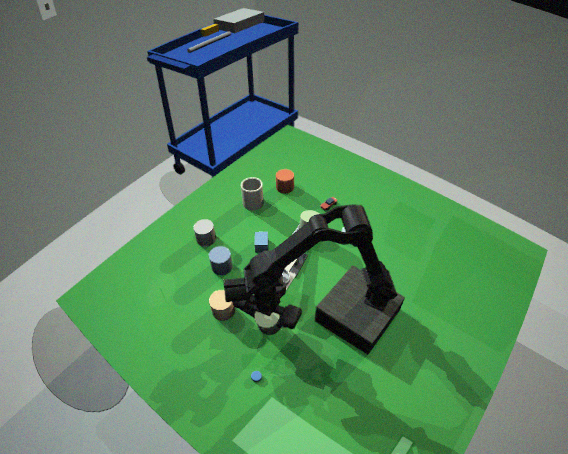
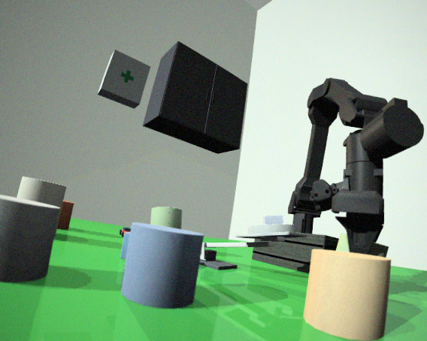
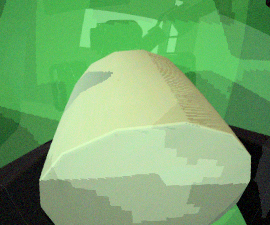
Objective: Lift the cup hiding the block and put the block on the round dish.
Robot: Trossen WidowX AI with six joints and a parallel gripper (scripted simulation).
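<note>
The block is 5 cm ahead of my gripper tip, 13 cm to the right of it and 5 cm above it. Round my gripper tip: tan cup (14 cm ahead); balance (6 cm ahead, 25 cm to the right); small blue disc (5 cm behind, 15 cm to the left, 3 cm below).
</note>
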